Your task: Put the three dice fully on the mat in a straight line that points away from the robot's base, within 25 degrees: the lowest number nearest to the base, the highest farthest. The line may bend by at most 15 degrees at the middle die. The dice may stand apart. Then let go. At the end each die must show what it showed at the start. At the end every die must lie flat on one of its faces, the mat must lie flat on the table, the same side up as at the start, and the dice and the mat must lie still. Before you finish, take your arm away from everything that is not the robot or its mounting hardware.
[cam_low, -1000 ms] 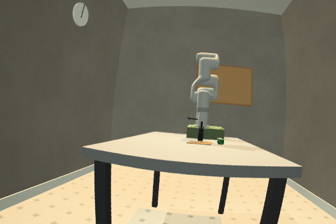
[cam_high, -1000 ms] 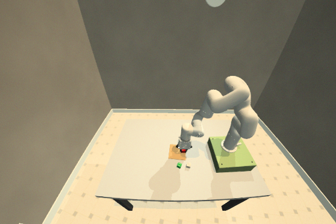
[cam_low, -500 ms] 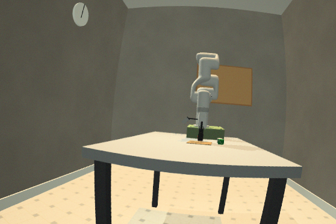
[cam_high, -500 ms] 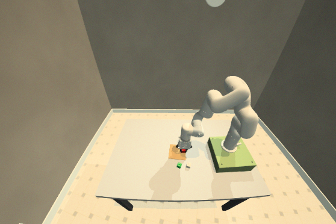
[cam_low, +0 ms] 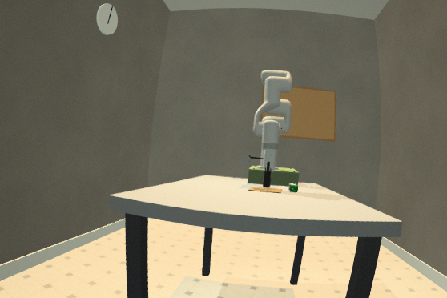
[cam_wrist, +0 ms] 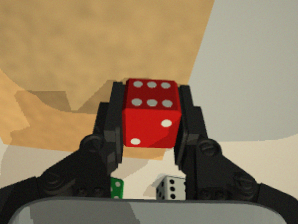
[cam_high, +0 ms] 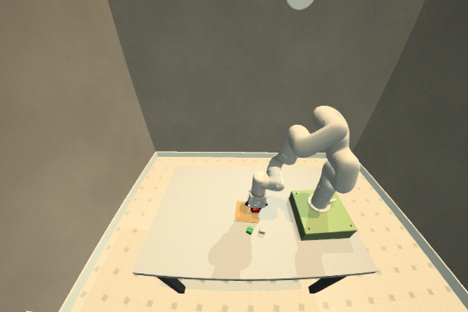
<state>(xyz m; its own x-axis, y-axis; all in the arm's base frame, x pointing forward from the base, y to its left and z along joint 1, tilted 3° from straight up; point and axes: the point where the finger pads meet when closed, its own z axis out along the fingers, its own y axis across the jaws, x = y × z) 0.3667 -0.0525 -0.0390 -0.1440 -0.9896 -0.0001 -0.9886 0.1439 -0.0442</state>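
My hand is 1 cm above the red die. Also, from my hand: green die (12 cm to the left, 6 cm ahead, 2 cm below); then white die (13 cm to the left, 2 cm below, 1 cm behind); then mat (5 cm ahead, 3 cm below, 1 cm to the right).
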